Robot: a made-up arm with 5 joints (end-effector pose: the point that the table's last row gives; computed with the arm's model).
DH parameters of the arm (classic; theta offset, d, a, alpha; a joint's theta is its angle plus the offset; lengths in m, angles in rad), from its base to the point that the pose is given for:
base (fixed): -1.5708 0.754 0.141 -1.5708
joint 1: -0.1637 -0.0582 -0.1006 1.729
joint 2: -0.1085 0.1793 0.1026 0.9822
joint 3: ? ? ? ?
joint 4: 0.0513 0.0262 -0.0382 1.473
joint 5: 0.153 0 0.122 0
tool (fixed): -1.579 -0.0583 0 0
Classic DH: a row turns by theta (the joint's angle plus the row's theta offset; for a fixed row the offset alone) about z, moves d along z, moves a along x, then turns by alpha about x.
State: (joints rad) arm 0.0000 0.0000 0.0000 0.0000 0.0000
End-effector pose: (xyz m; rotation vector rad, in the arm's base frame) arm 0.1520 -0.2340 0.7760 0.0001 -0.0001 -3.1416
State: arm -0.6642 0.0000 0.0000 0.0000 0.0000
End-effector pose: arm 0.1520 -0.2007 0.8287 0.0000 -1.0243 -2.9699
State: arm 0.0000 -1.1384 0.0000 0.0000 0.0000
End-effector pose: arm -0.1434 -0.3163 0.7418 -0.2075 -0.2030 2.0151
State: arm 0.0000 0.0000 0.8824 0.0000 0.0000
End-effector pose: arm 0.1800 -0.2365 0.8406 -0.1904 -1.0969 -2.5694
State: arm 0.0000 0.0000 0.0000 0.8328 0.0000
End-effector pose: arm 0.1663 -0.1641 0.7348 0.1781 1.2208 -2.8031
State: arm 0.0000 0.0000 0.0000 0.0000 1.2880
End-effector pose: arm 0.2685 -0.1451 0.7760 0.0000 -0.0001 -1.8536
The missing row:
joint 3: -0.1032 -0.2393 -0.0054 -2.634
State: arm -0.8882 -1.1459 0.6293 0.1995 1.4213
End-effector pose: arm 0.0084 -0.2821 0.9200 -0.4993 -1.1758 -2.3756
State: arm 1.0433 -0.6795 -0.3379 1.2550 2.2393
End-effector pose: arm 0.0936 -0.4068 0.7386 2.7115 0.4573 -1.3311
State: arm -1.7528 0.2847 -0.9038 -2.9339 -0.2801
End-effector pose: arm 0.1598 0.0232 0.6743 -0.0405 2.6227 -1.1273
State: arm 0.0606 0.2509 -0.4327 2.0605 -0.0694
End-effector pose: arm 0.1855 -0.0026 0.8271 0.2273 2.8514 -1.0028
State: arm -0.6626 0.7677 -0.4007 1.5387 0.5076
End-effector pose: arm 0.2039 0.0741 0.5992 -0.1673 1.4840 -1.9703
